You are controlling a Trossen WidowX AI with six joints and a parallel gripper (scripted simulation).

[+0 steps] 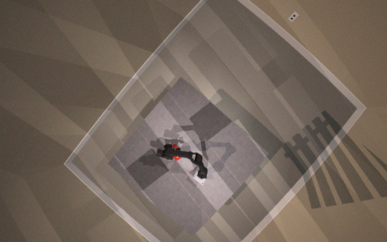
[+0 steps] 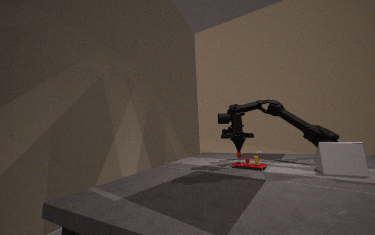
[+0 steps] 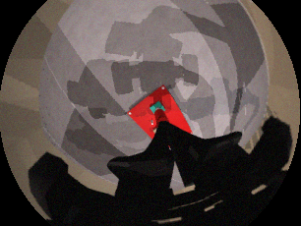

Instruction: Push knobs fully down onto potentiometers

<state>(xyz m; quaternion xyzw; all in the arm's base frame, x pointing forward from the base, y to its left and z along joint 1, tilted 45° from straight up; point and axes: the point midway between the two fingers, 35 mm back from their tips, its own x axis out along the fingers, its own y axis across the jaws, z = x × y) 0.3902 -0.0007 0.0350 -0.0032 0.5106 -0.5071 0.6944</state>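
Right now my gripper tip is 2 cm above the red knob. Also, from my gripper tip: yellow knob (8 cm behind, 3 cm to the left, 4 cm below).
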